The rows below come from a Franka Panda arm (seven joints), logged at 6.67 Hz.
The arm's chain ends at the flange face. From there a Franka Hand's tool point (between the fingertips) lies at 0.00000 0.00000 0.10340 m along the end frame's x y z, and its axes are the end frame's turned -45 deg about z.
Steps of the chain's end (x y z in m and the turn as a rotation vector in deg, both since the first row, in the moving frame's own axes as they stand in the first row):
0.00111 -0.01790 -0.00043 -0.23 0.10 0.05
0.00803 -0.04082 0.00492 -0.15 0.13 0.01
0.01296 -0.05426 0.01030 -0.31 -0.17 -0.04
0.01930 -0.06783 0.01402 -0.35 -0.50 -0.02
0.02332 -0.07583 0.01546 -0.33 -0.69 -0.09
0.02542 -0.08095 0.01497 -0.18 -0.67 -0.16
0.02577 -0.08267 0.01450 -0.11 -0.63 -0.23
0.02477 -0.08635 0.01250 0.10 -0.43 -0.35
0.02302 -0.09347 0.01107 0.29 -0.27 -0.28
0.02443 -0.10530 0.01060 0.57 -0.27 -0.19
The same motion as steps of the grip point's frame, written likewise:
0.01328 -0.01145 -0.00043 -0.23 -0.09 0.05
0.03452 -0.02283 0.00492 -0.20 -0.01 0.01
0.04692 -0.02902 0.01030 -0.10 -0.34 -0.04
0.06053 -0.03451 0.01401 0.11 -0.60 -0.02
0.06881 -0.03759 0.01545 0.25 -0.72 -0.09
0.07413 -0.03989 0.01496 0.35 -0.60 -0.16
0.07573 -0.04090 0.01449 0.37 -0.52 -0.23
0.07815 -0.04422 0.01250 0.37 -0.23 -0.35
0.08239 -0.05053 0.01107 0.40 0.01 -0.28
0.09211 -0.05826 0.01059 0.59 0.21 -0.19

